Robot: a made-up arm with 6 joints. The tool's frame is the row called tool. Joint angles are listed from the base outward. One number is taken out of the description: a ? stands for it. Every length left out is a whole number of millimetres.
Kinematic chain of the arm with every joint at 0, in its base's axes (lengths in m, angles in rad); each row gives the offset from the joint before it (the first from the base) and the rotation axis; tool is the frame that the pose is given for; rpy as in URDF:
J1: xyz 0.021 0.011 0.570 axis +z
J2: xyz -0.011 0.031 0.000 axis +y
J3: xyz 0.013 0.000 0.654 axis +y
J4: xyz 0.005 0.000 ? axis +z
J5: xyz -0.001 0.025 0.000 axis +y
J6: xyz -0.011 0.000 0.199 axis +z
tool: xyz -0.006 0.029 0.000 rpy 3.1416 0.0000 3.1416
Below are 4 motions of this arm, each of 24 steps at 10 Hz.
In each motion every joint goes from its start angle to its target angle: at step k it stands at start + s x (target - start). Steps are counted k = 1, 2, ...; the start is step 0. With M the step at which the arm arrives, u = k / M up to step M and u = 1 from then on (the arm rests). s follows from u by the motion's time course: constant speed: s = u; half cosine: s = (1 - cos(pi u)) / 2; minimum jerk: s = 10 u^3 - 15 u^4 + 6 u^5.
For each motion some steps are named. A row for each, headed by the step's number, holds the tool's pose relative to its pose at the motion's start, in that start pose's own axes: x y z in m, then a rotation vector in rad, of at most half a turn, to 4 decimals.
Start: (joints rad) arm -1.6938 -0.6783 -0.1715 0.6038 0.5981 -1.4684
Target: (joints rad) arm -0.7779 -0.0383 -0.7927 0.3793 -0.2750 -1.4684
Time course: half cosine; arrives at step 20
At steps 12, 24:
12: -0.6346 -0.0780 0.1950 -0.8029 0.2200 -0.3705
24: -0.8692 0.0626 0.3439 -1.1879 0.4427 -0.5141

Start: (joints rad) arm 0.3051 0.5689 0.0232 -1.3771 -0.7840 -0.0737
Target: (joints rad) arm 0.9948 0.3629 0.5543 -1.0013 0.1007 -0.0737
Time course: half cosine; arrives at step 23
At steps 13, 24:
13: 0.2625 0.0501 -0.1930 -0.0150 0.3224 -0.6066
24: 0.5092 0.0493 -0.2557 0.1934 0.4669 -0.9849

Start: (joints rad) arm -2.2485 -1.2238 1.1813 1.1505 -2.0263 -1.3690
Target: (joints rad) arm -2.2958 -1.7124 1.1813 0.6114 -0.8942 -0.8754
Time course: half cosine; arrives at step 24
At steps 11, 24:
11: 0.2650 0.0025 -0.1005 0.4305 -0.0856 -0.4457
24: 0.5872 -0.1183 -0.1835 0.9993 -0.2323 -0.7831

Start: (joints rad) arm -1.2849 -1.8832 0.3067 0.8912 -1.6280 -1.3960
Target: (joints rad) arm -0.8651 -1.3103 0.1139 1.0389 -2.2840 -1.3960
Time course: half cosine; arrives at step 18
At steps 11, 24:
11: -0.5754 -0.2421 -0.0203 -0.5085 -0.0632 0.3965
24: -0.8004 -0.4338 0.0014 -0.7532 -0.1329 0.6031

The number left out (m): 0.834
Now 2 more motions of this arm.
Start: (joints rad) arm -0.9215 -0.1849 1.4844 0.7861 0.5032 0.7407
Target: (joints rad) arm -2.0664 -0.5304 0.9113 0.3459 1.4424 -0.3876
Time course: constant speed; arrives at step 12
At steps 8, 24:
8: 0.1377 0.2824 0.5542 -0.4966 -0.4881 1.0618
24: -0.0359 0.3466 0.7343 -1.0828 -0.6078 1.3637

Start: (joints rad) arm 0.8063 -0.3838 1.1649 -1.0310 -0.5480 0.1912
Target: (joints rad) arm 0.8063 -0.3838 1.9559 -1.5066 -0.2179 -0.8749
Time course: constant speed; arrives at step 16
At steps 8, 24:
8: -0.2482 0.3119 0.1912 0.4596 0.2952 0.5674
24: -0.3665 0.5632 0.5106 1.0755 0.2299 1.0977

